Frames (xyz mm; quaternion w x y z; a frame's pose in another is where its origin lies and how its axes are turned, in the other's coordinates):
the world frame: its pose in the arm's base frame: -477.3 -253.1 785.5 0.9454 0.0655 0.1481 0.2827
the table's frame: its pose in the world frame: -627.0 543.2 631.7 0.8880 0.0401 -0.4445 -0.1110
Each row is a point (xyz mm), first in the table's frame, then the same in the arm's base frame.
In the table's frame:
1: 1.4 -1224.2 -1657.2
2: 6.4 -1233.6 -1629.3
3: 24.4 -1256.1 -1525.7
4: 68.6 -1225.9 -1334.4
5: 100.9 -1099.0 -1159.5
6: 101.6 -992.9 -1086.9
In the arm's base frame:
1: 95.5 -529.7 -21.8
2: 89.8 -550.0 -0.6
3: 64.4 -614.3 81.8
4: 3.6 -667.9 263.1
5: -90.3 -629.3 456.6
6: -156.8 -566.9 547.2

